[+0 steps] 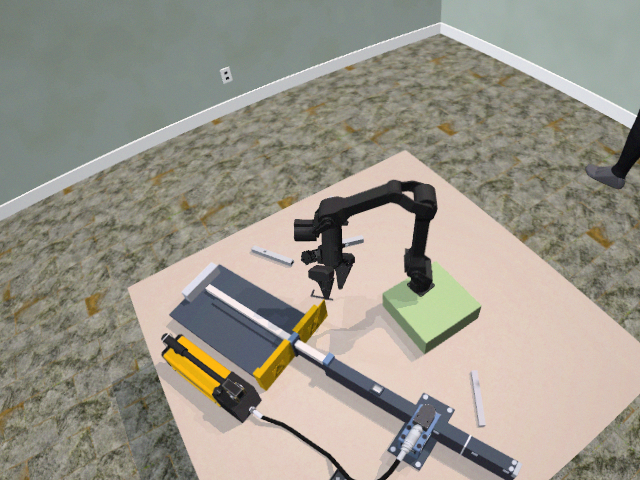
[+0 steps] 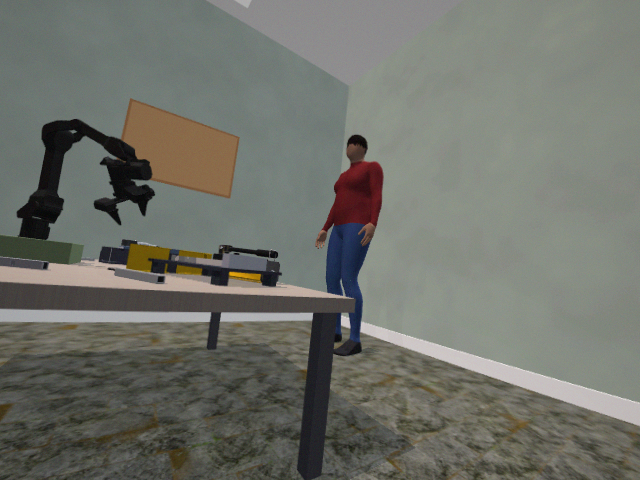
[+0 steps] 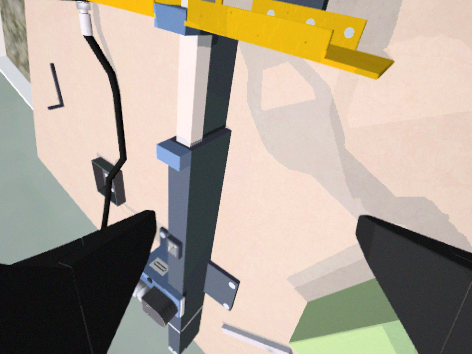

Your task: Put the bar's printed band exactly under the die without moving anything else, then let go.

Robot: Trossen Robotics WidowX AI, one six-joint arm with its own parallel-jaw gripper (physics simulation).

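Frame: origin at the arm's base, x up, y right, z ahead, level; metres.
Seen in the pictures: gripper, fingertip midpoint: (image 1: 333,294) (image 2: 132,220) (image 3: 257,222); arm's base at its link origin: (image 1: 420,285) (image 2: 32,238).
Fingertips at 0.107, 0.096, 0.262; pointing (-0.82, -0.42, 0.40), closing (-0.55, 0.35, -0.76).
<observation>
Pixels of each thing's top centre, then the offset from my fingertips to it, as dx, dy, dz. "spot": a spot on its surface instead.
- long dark channel at a spot on its surface: (image 3: 202,200) spot: -0.132, -0.181, +0.078
- blue head with a dark round part, surface spot: (image 3: 160,307) (image 1: 420,409) spot: -0.068, -0.388, +0.035
- yellow-black tool at a spot on its surface: (image 1: 196,366) spot: -0.093, +0.125, +0.430
A long white bar (image 1: 248,311) (image 3: 192,90) lies over the dark slotted plate, passes the yellow bracket (image 1: 276,364) (image 3: 260,27) and meets the blue-edged mouth of the long dark channel (image 1: 356,378) (image 3: 202,200). No printed band can be made out on the bar. A blue head with a dark round part (image 1: 426,414) (image 3: 160,307) sits at the channel's far part; the die itself cannot be told apart there. My gripper (image 1: 333,292) (image 2: 132,219) (image 3: 257,222) is open and empty, high above the table, to the bracket's arm-base side.
A green block (image 1: 436,310) (image 3: 345,345) carries the arm. A yellow-black tool (image 1: 196,366) stands beside the plate; its black cable (image 1: 305,439) (image 3: 117,110) runs to the blue head. Loose grey pieces (image 1: 271,255) (image 1: 478,397) lie on the table. A person (image 2: 356,196) stands behind.
</observation>
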